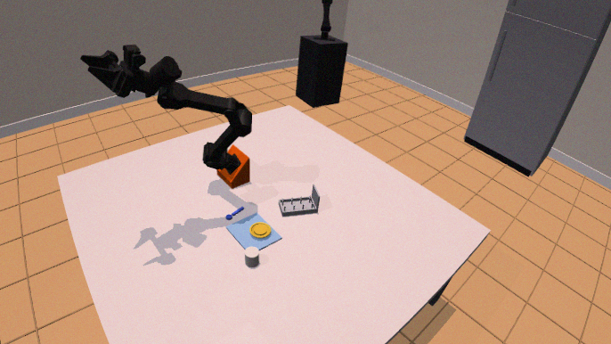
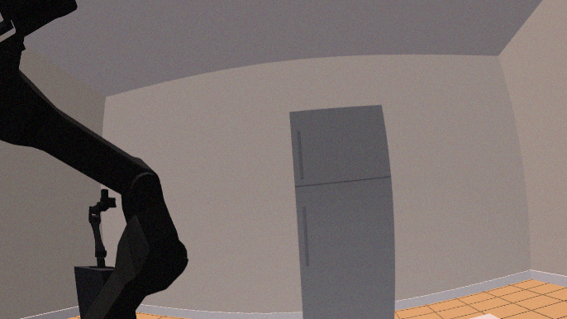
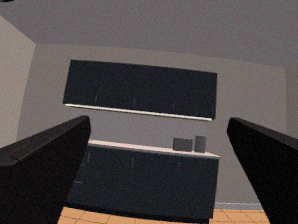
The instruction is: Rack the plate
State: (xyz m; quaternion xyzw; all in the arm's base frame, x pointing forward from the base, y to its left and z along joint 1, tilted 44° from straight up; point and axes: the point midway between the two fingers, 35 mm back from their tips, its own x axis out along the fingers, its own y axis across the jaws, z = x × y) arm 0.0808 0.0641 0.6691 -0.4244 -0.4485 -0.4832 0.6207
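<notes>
Right now the yellow plate is 58 cm below my gripper tip, 41 cm to the left of it and 16 cm ahead of it. The rest, counted from my gripper tip: blue spoon: 60 cm below, 36 cm to the left, 3 cm ahead; then blue mat: 60 cm below, 39 cm to the left, 14 cm ahead; then small white cup: 58 cm below, 33 cm to the left, 25 cm ahead.
</notes>
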